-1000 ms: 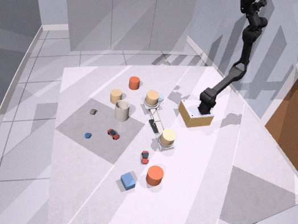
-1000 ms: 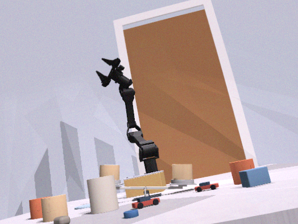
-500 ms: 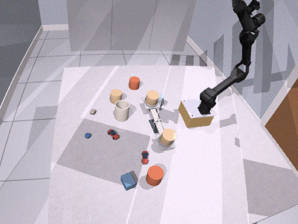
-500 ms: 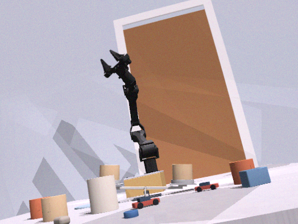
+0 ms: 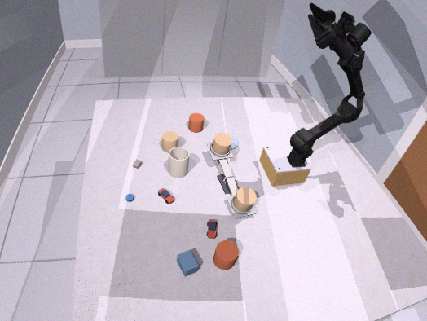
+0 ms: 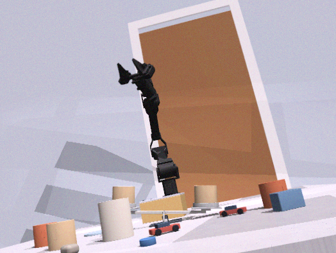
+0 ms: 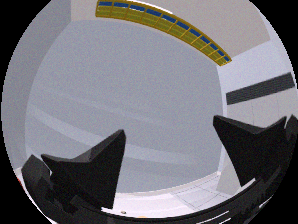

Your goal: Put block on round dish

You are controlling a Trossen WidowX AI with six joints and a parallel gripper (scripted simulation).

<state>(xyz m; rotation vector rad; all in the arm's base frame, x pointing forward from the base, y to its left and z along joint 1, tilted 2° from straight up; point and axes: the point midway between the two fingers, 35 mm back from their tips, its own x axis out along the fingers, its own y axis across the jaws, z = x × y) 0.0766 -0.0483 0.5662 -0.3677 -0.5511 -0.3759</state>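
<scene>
The pale grey block is 160 mm ahead of my gripper tip, 230 mm to the left of it and 630 mm below it. The rest, counted from my gripper tip: cream cup 370 mm ahead, 20 mm to the left, 630 mm below; then pale blue round dish 120 mm ahead, 160 mm to the right, 660 mm below; then blue block 380 mm ahead, 430 mm to the left, 650 mm below.
</scene>
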